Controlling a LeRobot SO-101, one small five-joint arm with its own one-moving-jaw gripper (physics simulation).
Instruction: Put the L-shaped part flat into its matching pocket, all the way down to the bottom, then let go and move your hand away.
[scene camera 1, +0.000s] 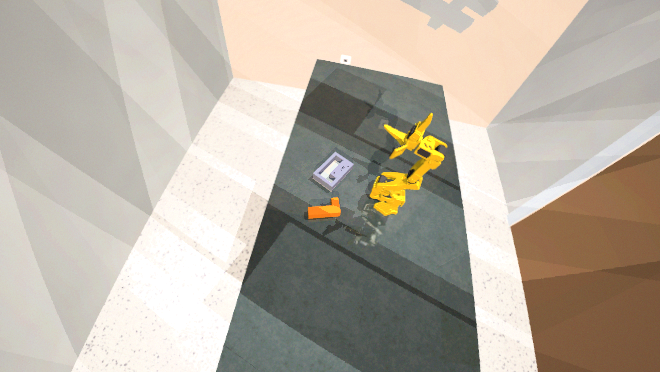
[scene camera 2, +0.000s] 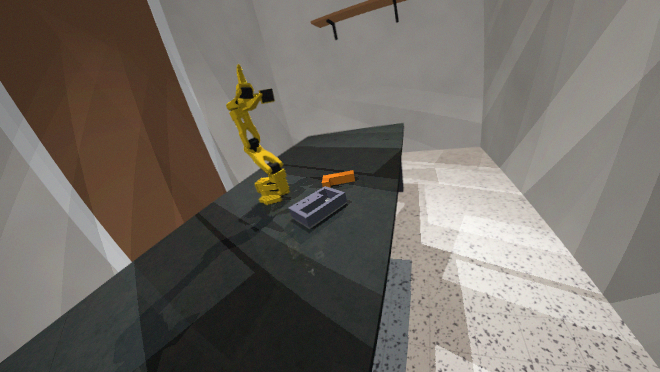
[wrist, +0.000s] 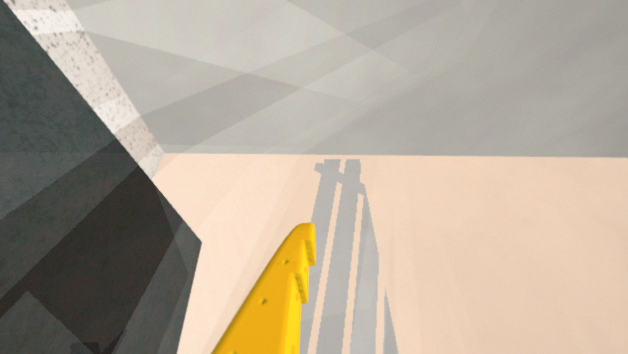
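Note:
The orange L-shaped part lies flat on the dark table, outside the pocket block and a short way from it. In scene camera 1 its long arm points toward the table's left edge and its short arm toward the block. The pale purple block rests on the table with its empty recessed pocket facing up. My yellow gripper is fully open and empty, raised high above the table, away from both. In the wrist view one notched jaw shows; part and block do not.
The dark table has long edges on both sides, and the part and block lie nearer its left edge in scene camera 1. The arm's base stands beside them. A wooden wall shelf is high behind.

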